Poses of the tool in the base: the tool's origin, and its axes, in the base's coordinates. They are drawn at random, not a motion.
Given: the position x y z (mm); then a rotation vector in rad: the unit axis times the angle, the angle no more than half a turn.
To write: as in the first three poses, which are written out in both.
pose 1, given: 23.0, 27.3, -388.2, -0.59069, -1.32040, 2.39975
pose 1, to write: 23.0, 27.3, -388.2; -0.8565, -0.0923, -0.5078; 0.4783, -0.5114, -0.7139; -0.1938, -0.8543, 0.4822
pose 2, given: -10.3, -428.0, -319.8, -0.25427, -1.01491, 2.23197
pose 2, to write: -10.3, -428.0, -319.8; -0.7608, -0.4913, -0.4240; 0.6425, -0.4780, -0.5989; 0.0916, -0.7281, 0.6794
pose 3, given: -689.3, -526.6, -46.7, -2.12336, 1.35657, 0.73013
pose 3, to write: -689.3, -526.6, -46.7; 0.3556, -0.9200, -0.1648; -0.6443, -0.3690, 0.6699; -0.6771, -0.1320, -0.7239
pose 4, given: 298.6, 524.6, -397.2, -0.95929, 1.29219, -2.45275
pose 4, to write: 298.6, 524.6, -397.2; -0.7669, -0.1123, 0.6319; -0.4576, -0.5946, -0.6611; 0.4500, -0.7962, 0.4046
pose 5, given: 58.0, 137.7, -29.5, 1.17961, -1.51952, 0.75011
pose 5, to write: 58.0, 137.7, -29.5; 0.0071, -0.9397, -0.3420; -0.2999, 0.3243, -0.8972; 0.9539, 0.1089, -0.2795
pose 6, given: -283.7, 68.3, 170.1, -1.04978, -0.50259, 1.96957
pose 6, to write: -283.7, 68.3, 170.1; -0.3082, -0.4819, -0.8202; 0.8160, -0.5771, 0.0325; -0.4890, -0.6593, 0.5711
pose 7, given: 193.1, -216.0, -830.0, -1.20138, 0.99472, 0.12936
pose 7, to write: 193.1, -216.0, -830.0; 0.5916, -0.5677, 0.5725; -0.4024, 0.4073, 0.8198; -0.6986, -0.7154, 0.0125
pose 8, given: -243.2, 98.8, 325.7, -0.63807, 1.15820, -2.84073
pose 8, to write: -243.2, 98.8, 325.7; -0.9170, -0.1431, 0.3722; -0.1579, -0.7267, -0.6685; 0.3662, -0.6719, 0.6438
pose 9, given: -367.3, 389.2, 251.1, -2.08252, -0.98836, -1.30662
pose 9, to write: -367.3, 389.2, 251.1; 0.2807, 0.7845, 0.5530; 0.3187, -0.6197, 0.7172; 0.9053, -0.0251, -0.4239
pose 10, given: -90.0, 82.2, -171.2, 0.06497, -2.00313, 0.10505
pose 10, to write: -90.0, 82.2, -171.2; -0.4210, -0.0934, -0.9023; 0.0015, 0.9946, -0.1037; 0.9071, -0.0450, -0.4185
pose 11, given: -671.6, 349.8, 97.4, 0.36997, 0.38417, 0.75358
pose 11, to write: -671.6, 349.8, 97.4; 0.6670, -0.5848, 0.4617; 0.7172, 0.6719, -0.1849; -0.2021, 0.4544, 0.8676
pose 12, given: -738.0, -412.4, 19.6, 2.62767, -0.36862, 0.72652
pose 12, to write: -738.0, -412.4, 19.6; 0.8312, -0.3469, 0.4345; -0.1458, -0.8902, -0.4317; 0.5365, 0.2955, -0.7905
